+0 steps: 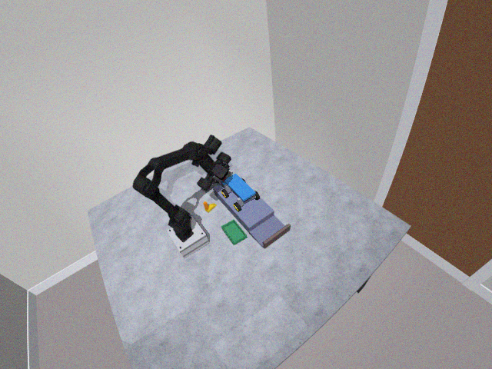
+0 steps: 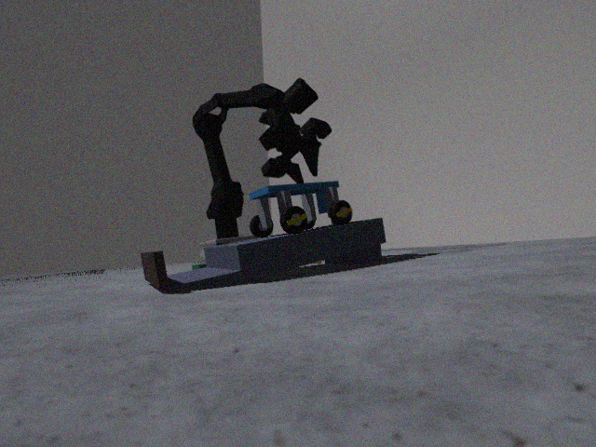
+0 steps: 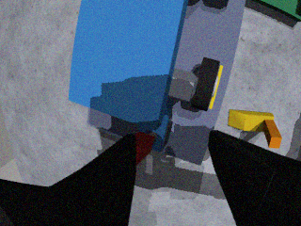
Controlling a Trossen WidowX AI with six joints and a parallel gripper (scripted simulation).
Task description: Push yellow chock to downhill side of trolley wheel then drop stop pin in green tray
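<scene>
Right now the yellow chock is 80 mm behind my gripper tip, 50 mm to the left of it and 160 mm below it. The rest, counted from my gripper tip: ramp 40 mm ahead, 80 mm to the right, 130 mm below; blue-topped trolley 40 mm ahead, 70 mm to the right, 70 mm below; red-headed stop pin 40 mm ahead, 40 mm to the left, 50 mm below.
</scene>
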